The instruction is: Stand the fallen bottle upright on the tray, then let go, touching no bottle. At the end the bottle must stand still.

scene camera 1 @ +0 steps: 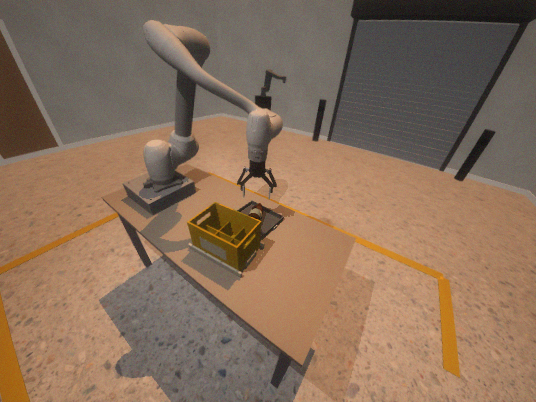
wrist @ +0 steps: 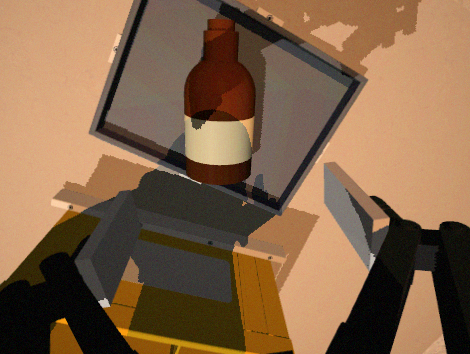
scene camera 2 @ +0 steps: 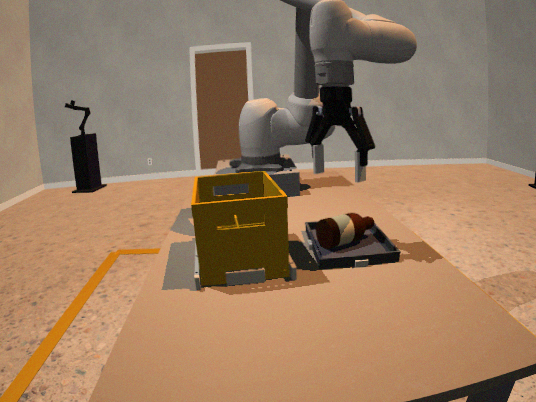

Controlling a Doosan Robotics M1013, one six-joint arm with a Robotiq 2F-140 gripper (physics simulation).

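The fallen brown bottle with a cream label lies on its side on the dark shallow tray. In the wrist view its neck points to the top of the picture, and its base overlaps the tray rim on the crate side. In scene camera 2 the neck points right and away from the camera. My gripper is open and empty, fingers pointing down. It hangs above the tray area, apart from the bottle. In scene camera 1 the crate hides part of the tray.
A yellow crate with dividers stands close beside the tray, held by low light strips at its base. It is much taller than the tray. Both stand on the brown table. The arm's base plinth is at the table's far end.
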